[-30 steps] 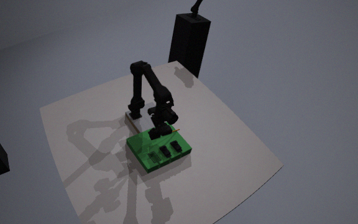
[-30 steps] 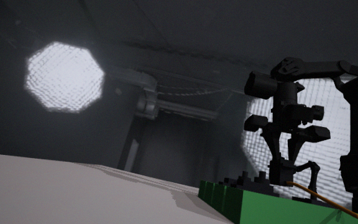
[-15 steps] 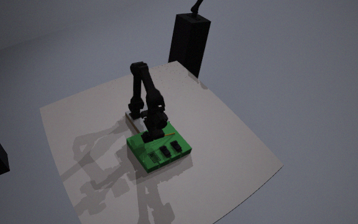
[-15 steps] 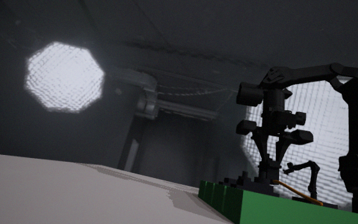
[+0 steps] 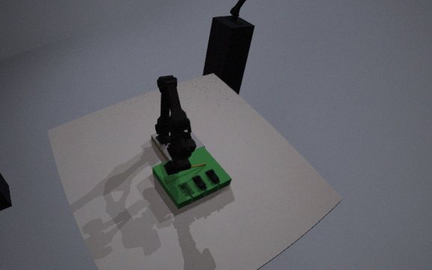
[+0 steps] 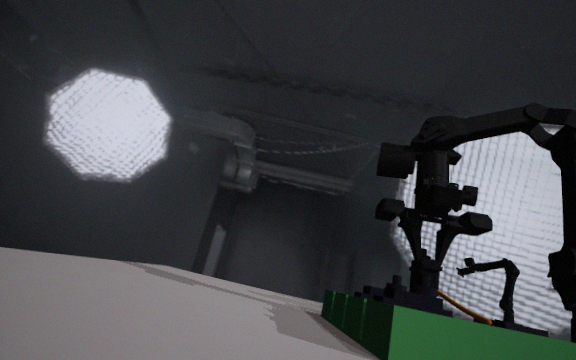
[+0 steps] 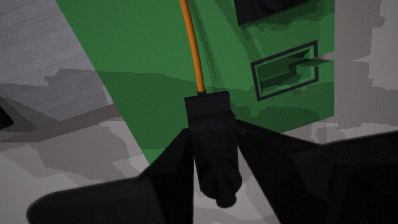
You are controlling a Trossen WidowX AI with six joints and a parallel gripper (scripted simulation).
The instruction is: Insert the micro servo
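My gripper tip is 1 cm past the green deck, 7 cm to the right of it and 10 cm above it.
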